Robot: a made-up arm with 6 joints. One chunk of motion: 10 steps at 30 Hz.
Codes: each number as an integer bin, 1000 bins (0 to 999) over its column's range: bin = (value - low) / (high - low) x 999, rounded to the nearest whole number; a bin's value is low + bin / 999 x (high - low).
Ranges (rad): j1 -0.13..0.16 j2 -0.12..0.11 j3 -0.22..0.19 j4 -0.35..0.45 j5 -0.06..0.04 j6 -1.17..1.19
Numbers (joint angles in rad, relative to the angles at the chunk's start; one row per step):
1: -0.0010 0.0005 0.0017 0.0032 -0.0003 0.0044
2: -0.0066 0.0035 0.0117 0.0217 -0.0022 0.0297
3: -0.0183 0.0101 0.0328 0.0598 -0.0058 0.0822
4: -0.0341 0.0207 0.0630 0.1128 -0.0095 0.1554
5: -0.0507 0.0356 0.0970 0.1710 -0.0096 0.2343
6: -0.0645 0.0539 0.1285 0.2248 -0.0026 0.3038
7: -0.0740 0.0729 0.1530 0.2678 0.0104 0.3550
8: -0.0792 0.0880 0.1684 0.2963 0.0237 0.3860
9: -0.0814 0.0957 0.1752 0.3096 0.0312 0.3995
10: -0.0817 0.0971 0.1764 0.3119 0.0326 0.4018
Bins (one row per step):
1: 444 523 540 441 596 497
2: 425 536 565 464 577 508
3: 385 565 616 512 541 530
4: 330 611 690 578 504 561
5: 273 676 772 651 503 594
6: 226 755 849 718 573 624
7: 193 838 909 771 703 646
8: 175 903 946 807 836 659
9: 167 937 963 824 911 664
10: 166 943 966 827 925 665

